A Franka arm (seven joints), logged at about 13 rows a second.
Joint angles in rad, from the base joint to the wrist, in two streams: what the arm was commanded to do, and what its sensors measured. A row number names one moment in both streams.
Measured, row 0: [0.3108, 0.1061, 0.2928, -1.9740, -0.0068, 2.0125, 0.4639]
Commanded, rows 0 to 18: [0.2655, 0.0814, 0.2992, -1.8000, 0.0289, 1.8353, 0.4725]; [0.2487, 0.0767, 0.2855, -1.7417, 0.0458, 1.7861, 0.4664]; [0.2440, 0.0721, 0.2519, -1.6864, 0.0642, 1.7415, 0.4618]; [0.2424, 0.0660, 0.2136, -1.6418, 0.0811, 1.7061, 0.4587]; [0.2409, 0.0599, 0.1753, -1.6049, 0.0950, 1.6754, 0.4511]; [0.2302, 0.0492, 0.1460, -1.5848, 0.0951, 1.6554, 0.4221]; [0.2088, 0.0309, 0.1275, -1.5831, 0.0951, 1.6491, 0.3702]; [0.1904, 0.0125, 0.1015, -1.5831, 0.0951, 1.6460, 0.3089]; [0.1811, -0.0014, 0.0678, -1.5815, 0.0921, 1.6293, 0.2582]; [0.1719, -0.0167, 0.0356, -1.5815, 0.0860, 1.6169, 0.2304]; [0.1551, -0.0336, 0.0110, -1.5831, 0.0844, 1.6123, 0.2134]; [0.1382, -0.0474, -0.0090, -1.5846, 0.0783, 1.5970, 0.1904]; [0.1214, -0.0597, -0.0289, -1.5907, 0.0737, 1.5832, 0.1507]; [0.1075, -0.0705, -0.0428, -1.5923, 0.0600, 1.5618, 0.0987]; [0.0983, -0.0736, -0.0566, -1.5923, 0.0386, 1.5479, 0.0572]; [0.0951, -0.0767, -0.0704, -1.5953, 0.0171, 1.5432, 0.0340]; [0.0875, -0.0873, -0.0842, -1.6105, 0.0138, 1.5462, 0.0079]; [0.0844, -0.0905, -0.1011, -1.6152, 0.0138, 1.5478, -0.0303]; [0.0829, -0.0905, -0.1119, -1.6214, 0.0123, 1.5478, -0.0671]
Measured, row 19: [0.0930, -0.0634, -0.1015, -1.5879, 0.0260, 1.5465, -0.0076]
